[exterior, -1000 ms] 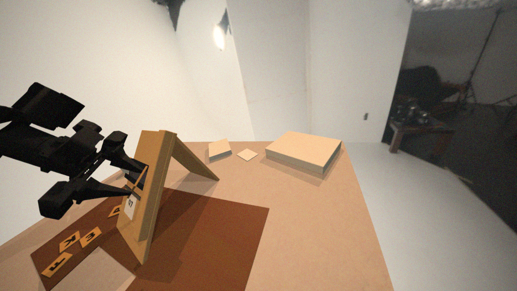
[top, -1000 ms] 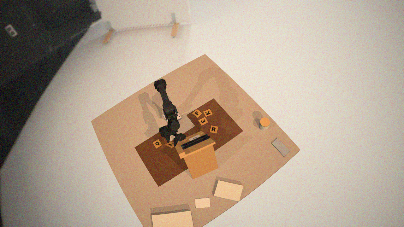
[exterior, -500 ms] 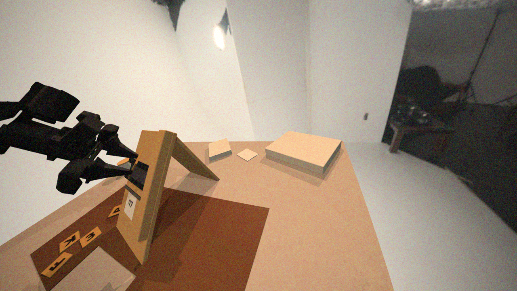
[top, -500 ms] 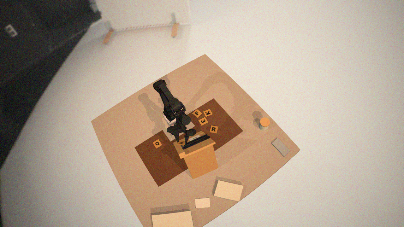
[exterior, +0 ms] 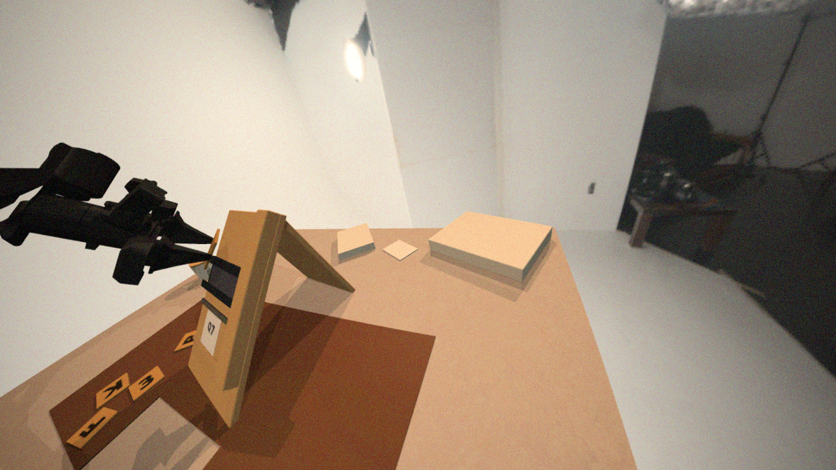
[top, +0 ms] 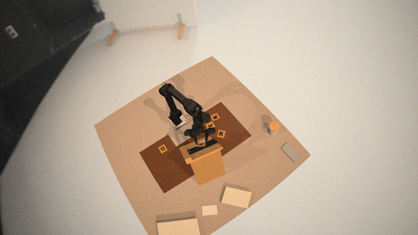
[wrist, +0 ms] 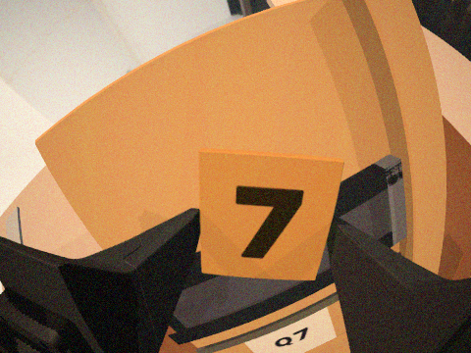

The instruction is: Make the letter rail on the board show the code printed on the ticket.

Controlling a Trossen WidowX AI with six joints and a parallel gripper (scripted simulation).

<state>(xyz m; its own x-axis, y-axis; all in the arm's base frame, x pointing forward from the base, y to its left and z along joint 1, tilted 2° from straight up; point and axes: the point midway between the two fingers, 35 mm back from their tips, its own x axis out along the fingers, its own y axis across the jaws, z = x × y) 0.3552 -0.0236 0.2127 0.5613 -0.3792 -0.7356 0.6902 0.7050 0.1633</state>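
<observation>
My gripper tip is 7 cm past the white ticket, 4 cm to the right of it and 14 cm above it. Round my gripper tip: large box: 33 cm ahead, 50 cm to the right, 21 cm below; small card: 32 cm ahead, 23 cm to the right, 23 cm below; grey block: 41 cm ahead, 49 cm to the left, 22 cm below.
</observation>
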